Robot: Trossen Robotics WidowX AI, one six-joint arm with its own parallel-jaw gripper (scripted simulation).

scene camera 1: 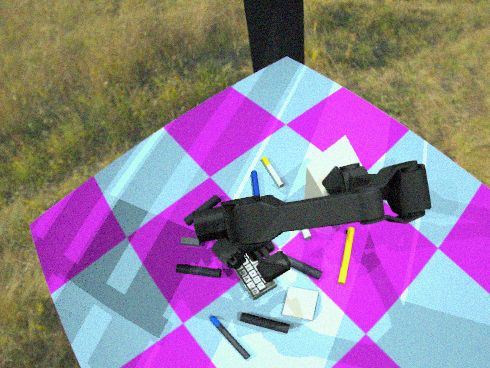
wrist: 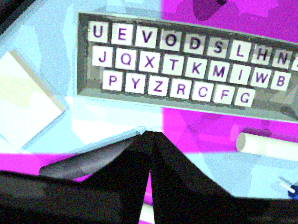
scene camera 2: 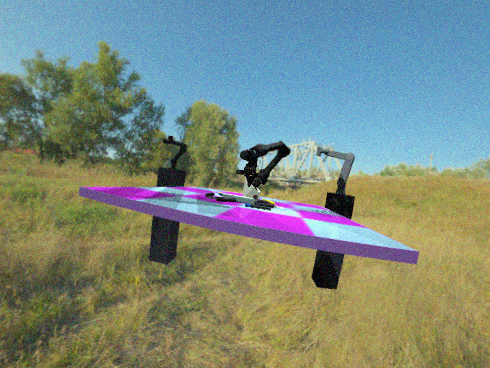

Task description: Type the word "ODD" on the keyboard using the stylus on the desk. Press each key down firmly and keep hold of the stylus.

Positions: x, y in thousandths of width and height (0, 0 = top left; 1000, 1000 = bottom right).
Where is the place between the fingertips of my gripper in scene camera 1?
526, 692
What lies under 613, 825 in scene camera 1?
A white pad.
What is my gripper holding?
Nothing.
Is my gripper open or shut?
Shut.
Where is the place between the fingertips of my gripper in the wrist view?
512, 623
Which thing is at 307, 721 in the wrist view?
A dark stick.
